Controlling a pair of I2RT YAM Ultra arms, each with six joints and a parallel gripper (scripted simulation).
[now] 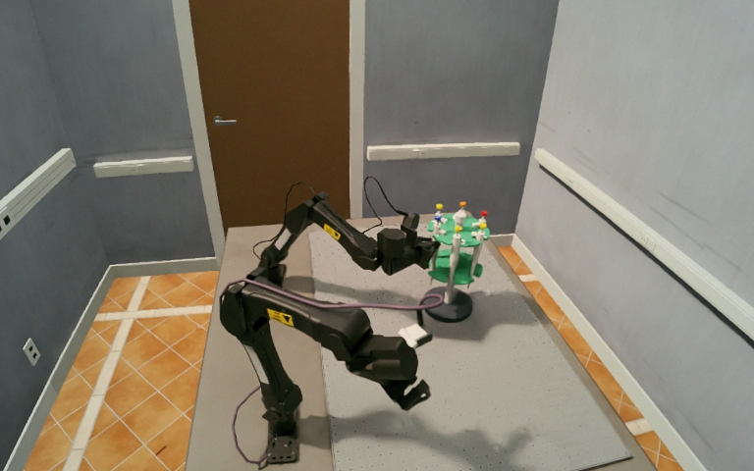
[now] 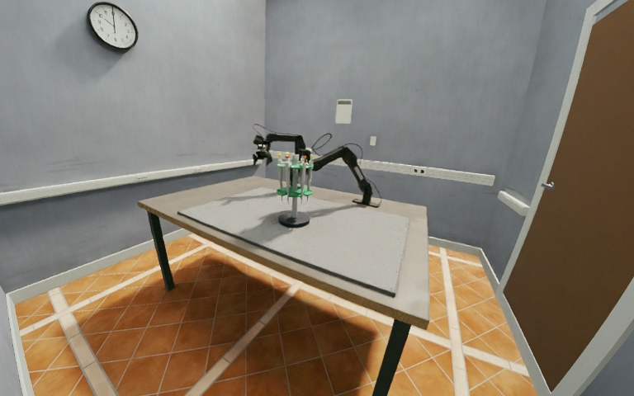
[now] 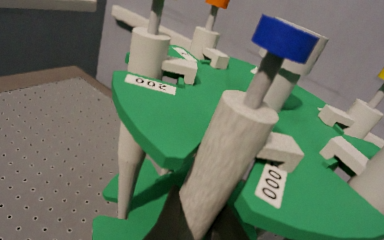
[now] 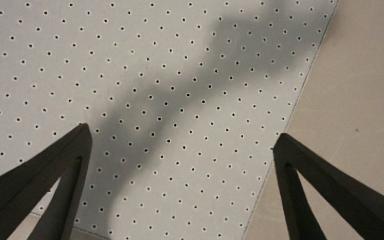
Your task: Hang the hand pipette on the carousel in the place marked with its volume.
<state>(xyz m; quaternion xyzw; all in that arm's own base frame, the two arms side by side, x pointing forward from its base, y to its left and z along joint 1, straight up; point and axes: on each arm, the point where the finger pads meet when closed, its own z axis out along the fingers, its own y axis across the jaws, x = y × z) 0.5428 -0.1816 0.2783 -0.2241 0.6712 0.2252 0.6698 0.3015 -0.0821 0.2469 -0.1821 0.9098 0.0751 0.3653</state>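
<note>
My left gripper is now 3 cm above the pipette, 1 cm to the left of it and 1 cm short of it.
</note>
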